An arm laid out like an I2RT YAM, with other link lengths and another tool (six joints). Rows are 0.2 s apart.
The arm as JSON. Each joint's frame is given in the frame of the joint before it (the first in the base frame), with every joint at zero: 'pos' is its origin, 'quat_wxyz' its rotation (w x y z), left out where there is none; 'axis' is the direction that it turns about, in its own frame. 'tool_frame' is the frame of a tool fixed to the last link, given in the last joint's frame.
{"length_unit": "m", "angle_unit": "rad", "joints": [
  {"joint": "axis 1", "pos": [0.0, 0.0, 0.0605], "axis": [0.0, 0.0, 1.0]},
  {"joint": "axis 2", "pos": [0.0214, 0.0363, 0.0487], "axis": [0.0, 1.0, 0.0]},
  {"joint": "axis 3", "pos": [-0.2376, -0.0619, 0.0], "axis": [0.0, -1.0, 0.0]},
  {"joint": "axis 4", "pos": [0.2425, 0.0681, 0.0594], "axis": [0.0, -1.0, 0.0]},
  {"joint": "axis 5", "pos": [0.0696, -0.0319, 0.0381], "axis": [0.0, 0.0, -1.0]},
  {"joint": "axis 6", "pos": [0.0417, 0.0, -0.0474], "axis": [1.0, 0.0, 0.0]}
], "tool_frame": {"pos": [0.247, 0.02, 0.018], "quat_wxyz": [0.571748, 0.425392, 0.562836, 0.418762]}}
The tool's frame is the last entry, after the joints.
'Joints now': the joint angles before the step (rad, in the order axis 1, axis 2, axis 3, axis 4, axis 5, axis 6). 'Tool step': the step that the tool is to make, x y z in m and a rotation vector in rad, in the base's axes. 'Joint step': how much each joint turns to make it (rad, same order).
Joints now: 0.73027 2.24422 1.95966 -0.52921 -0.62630 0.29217
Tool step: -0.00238 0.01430 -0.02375 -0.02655 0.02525 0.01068
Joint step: 0.02291 0.09783 0.09597 -0.02946 0.01011 0.00900
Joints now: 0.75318 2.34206 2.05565 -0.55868 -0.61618 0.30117
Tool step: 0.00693 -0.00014 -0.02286 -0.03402 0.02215 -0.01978
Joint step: 0.00000 0.05980 0.04739 -0.02097 0.02022 0.01061
